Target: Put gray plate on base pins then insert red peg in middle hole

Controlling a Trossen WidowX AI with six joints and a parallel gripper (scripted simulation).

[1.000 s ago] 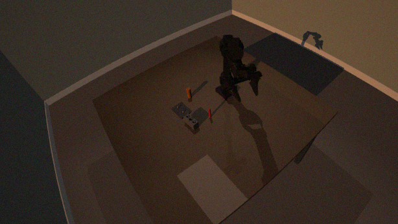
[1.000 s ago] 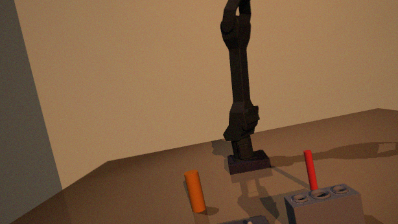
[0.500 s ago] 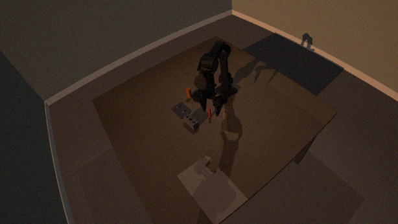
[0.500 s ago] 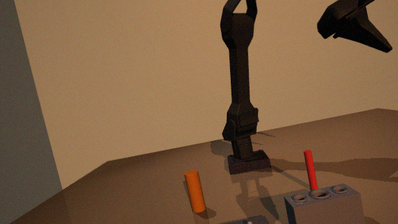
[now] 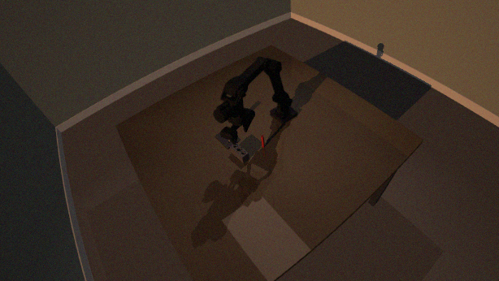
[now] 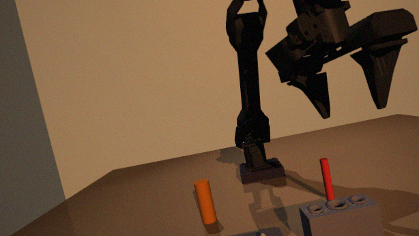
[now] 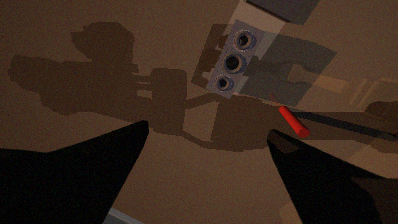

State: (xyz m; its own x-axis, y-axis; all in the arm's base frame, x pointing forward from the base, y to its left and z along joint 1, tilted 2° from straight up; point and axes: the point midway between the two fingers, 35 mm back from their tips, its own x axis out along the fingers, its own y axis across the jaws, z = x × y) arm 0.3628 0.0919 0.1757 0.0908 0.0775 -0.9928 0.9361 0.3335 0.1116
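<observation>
Right now the gray plate is 4 cm to the right of my gripper tip and 13 cm below it. From my gripper tip the other things lie so: orange cylinder 14 cm behind, 23 cm to the right, 13 cm below; red peg 12 cm behind, 13 cm below; base 2 cm behind, 18 cm to the right, 16 cm below.
</observation>
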